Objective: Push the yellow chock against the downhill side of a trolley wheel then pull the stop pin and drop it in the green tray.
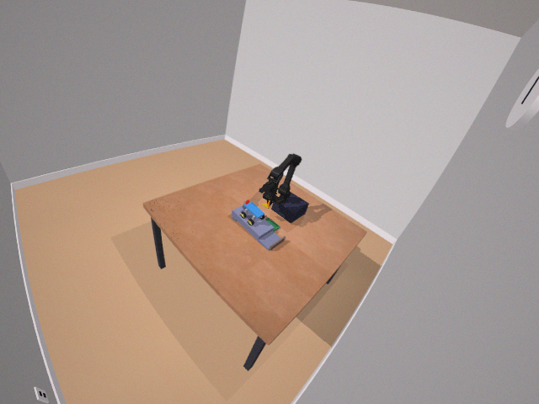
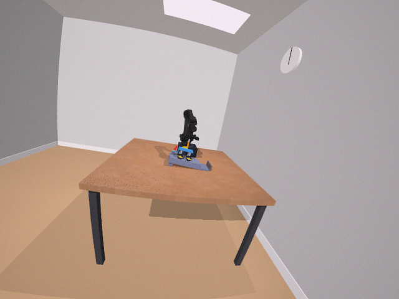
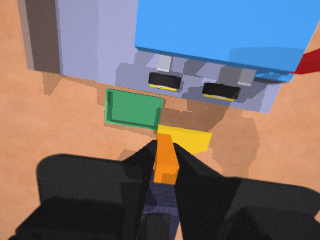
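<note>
Right now my gripper tip is 80 mm short of the red-headed stop pin, 140 mm to the left of it and 40 mm above it. From my gripper tip the other things lie so: blue trolley: 110 mm ahead, 50 mm to the right, 50 mm below; yellow chock: 20 mm to the right, 10 mm below; grey ramp: 110 mm ahead, 40 mm to the right, 120 mm below.
</note>
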